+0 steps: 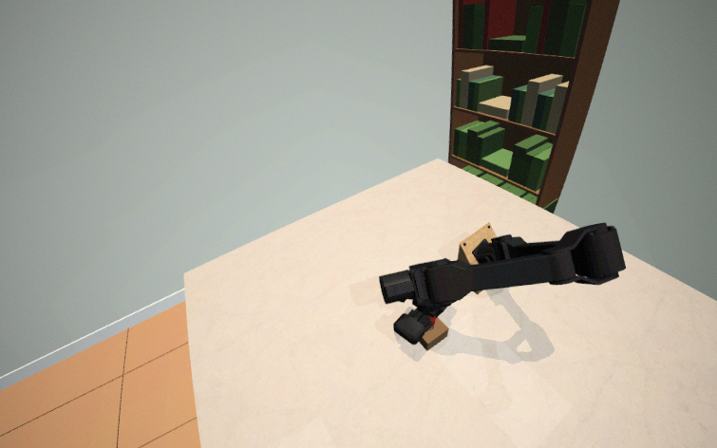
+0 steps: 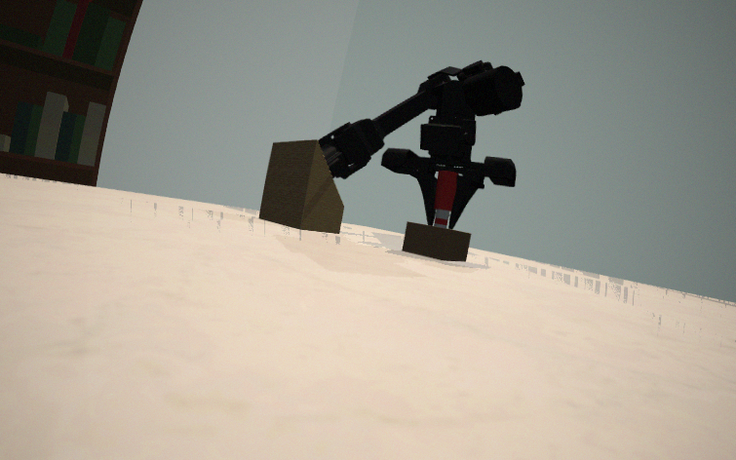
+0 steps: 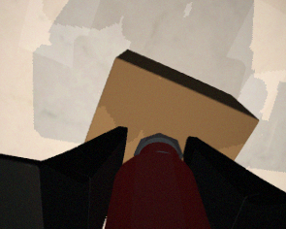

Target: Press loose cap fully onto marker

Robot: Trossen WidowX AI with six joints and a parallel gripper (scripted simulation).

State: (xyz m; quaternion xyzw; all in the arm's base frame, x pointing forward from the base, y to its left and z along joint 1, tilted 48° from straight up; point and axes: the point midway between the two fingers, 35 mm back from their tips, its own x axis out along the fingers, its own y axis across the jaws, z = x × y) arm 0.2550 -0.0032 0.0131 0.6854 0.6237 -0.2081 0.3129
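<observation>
Now: the red cap 5 cm above my gripper tip and 1 cm to the left of it. Round my gripper tip: brown holder block: 2 cm below, 1 cm to the left.
</observation>
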